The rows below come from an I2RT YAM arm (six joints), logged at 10 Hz.
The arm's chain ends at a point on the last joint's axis. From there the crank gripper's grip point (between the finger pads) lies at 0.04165 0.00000 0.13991 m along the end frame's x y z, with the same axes.
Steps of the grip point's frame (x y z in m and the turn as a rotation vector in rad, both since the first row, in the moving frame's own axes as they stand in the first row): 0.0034, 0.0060, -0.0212, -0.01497, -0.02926, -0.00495; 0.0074, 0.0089, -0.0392, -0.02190, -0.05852, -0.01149; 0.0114, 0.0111, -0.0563, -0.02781, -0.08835, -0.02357; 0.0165, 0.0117, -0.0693, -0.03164, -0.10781, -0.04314; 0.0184, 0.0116, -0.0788, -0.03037, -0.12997, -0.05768; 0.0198, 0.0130, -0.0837, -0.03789, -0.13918, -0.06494; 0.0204, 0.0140, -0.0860, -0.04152, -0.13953, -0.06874
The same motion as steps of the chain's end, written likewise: 0.0075, 0.0041, -0.0223, -0.01497, -0.02926, -0.00495; 0.0156, 0.0062, -0.0414, -0.02190, -0.05852, -0.01149; 0.0239, 0.0080, -0.0594, -0.02781, -0.08835, -0.02357; 0.0317, 0.0087, -0.0729, -0.03164, -0.10781, -0.04314; 0.0368, 0.0092, -0.0830, -0.03037, -0.12997, -0.05768; 0.0395, 0.0097, -0.0881, -0.03789, -0.13918, -0.06494; 0.0401, 0.0103, -0.0904, -0.04152, -0.13953, -0.06874
